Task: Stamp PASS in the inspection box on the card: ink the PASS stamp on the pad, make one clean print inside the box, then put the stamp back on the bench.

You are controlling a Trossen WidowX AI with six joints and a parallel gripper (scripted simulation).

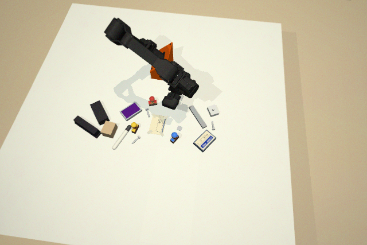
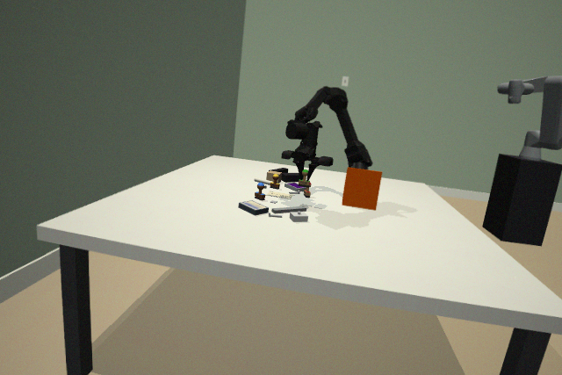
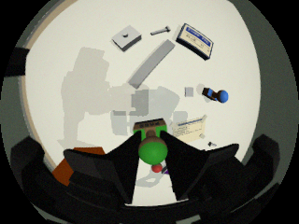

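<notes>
Right now my gripper tip is 100 mm to the right of the grey bar, 90 mm above it and 40 mm short of it. From my gripper tip the other things lie so: cream card 100 mm below, 100 mm ahead, 80 mm to the right; green-knobbed stamp right at my gripper tip; red-knob stamp 130 mm to the right, 80 mm below, 20 mm behind.
</notes>
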